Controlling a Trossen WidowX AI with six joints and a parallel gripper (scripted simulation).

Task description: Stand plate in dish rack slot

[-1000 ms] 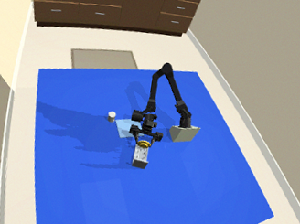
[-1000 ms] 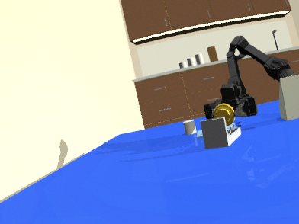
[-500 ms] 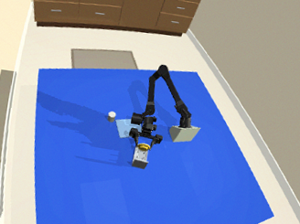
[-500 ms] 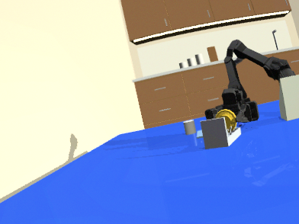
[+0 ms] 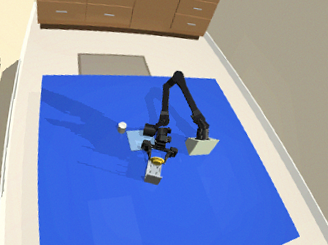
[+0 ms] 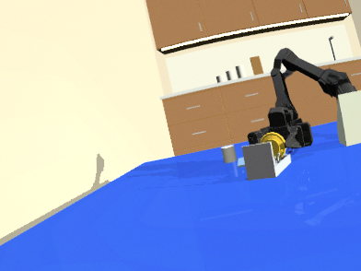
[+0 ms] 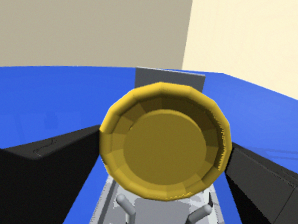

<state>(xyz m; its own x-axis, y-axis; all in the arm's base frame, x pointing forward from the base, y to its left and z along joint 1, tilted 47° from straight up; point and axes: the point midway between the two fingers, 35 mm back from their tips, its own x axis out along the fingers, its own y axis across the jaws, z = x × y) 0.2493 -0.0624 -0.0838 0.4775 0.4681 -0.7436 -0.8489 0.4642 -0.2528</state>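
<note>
My gripper tip is 1 cm to the left of the yellow plate. From my gripper tip the other things lie so: grey dish rack: 3 cm below, 2 cm to the left, 2 cm ahead; then white cup: 27 cm to the right, 10 cm ahead, 3 cm below.
</note>
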